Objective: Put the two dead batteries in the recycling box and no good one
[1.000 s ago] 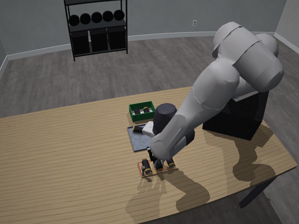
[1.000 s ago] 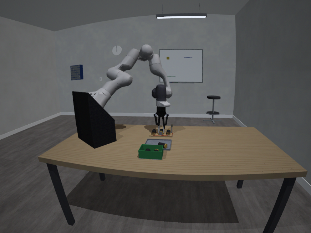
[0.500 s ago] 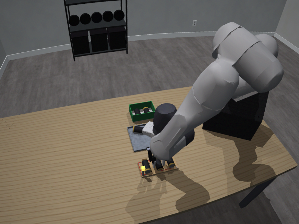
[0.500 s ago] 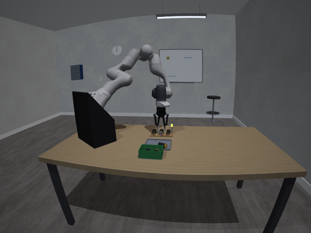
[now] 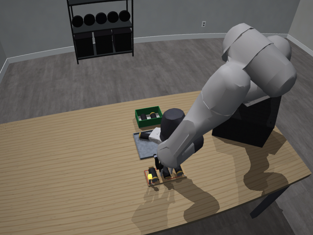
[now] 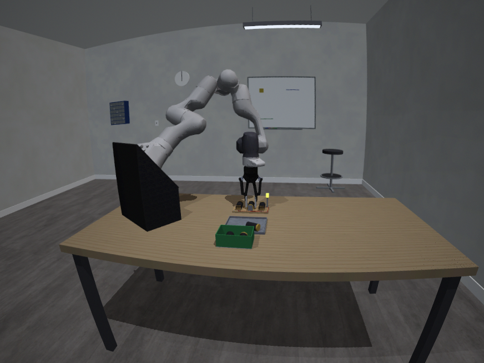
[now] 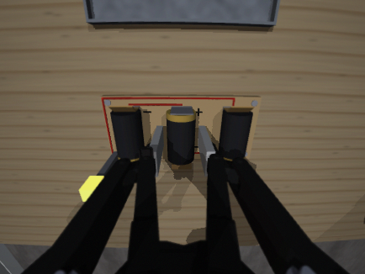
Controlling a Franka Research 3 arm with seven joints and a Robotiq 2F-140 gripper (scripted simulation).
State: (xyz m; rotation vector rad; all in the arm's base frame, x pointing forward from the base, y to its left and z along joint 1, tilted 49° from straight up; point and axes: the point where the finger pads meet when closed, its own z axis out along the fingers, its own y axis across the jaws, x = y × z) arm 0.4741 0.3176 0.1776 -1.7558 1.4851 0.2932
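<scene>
Right now the wooden holder board is 5 cm below my hand. From my hand the other things lie so: grey tray 6 cm ahead, 21 cm to the right, 5 cm below; then bulb 8 cm ahead, 6 cm to the left, 3 cm above; then thin post 8 cm ahead, 6 cm to the left, 1 cm below.
</scene>
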